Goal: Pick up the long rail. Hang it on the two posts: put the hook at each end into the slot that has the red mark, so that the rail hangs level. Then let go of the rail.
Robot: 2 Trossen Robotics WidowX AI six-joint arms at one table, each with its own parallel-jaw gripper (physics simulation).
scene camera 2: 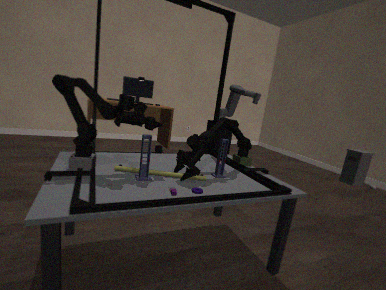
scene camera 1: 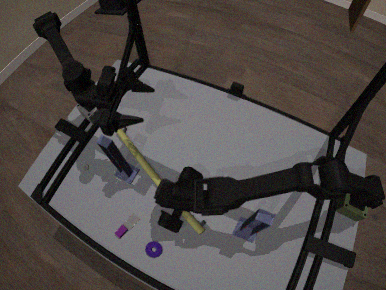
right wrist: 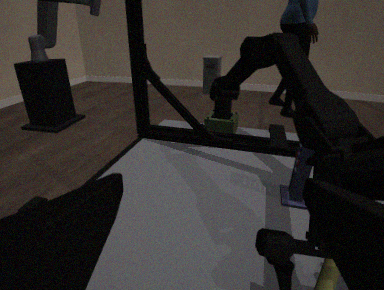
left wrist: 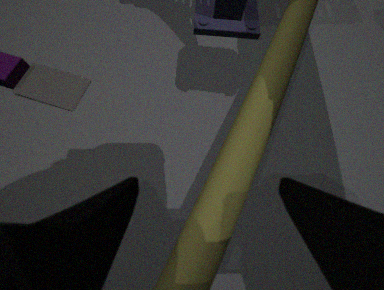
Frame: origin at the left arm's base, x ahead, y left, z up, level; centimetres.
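Where they show: left gripper, fingertip midpoint: (scene camera 2: 177, 177) (left wrist: 209, 184); right gripper, fingertip midpoint: (scene camera 2: 157, 123) (scene camera 1: 149, 104) (right wrist: 214, 185); left arm's base, link origin: (scene camera 2: 242, 156) (scene camera 1: 358, 199) (right wrist: 222, 115); right arm's base, link origin: (scene camera 2: 83, 155).
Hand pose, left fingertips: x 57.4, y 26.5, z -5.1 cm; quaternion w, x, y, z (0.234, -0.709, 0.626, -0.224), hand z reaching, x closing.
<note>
Things, the pixels of their centre, and the offset from my left fingertips. "pt": a spot on its surface instead.
- long yellow rail, body centre: (left wrist: 278, 83) (scene camera 1: 155, 174) (scene camera 2: 161, 172) dz +1.1, dx +7.5, dy -4.2 cm
- magenta block, body centre: (left wrist: 27, 76) (scene camera 1: 126, 225) (scene camera 2: 172, 189) dz +0.0, dx +6.3, dy +14.8 cm
- pale flat tile, surface spot: (left wrist: 55, 86) (scene camera 1: 131, 220) pt dz -0.3, dx +6.0, dy +12.5 cm
- purple ring, body centre: (scene camera 1: 154, 249) dz -0.2, dx -4.8, dy +16.3 cm
The long yellow rail (scene camera 1: 140, 157) (scene camera 2: 159, 173) (left wrist: 240, 155) (right wrist: 327, 275) lies diagonally on the table, small dark hooks showing near its ends. One post (scene camera 1: 114, 152) (scene camera 2: 145, 157) (left wrist: 227, 26) stands at the left in both scene views. The other post (scene camera 1: 257, 222) (scene camera 2: 222, 157) (right wrist: 300, 177) stands at the right. The red marks are faint. My left gripper (scene camera 2: 181, 172) (left wrist: 209, 184) is open and empty, pointing down low over the rail, with the rail passing beneath between the fingers' lines. My right gripper (scene camera 1: 147, 105) (scene camera 2: 159, 125) (right wrist: 214, 185) is open and empty, high above the table near the rail's far left end.
A magenta block (scene camera 1: 121, 231) (scene camera 2: 173, 192) (left wrist: 10, 70) lies beside a pale flat tile (scene camera 1: 131, 221) (left wrist: 55, 86). A purple ring (scene camera 1: 148, 250) lies nearer the front edge. A dark frame surrounds the table, with uprights near both arms. The left arm reaches across above the rail.
</note>
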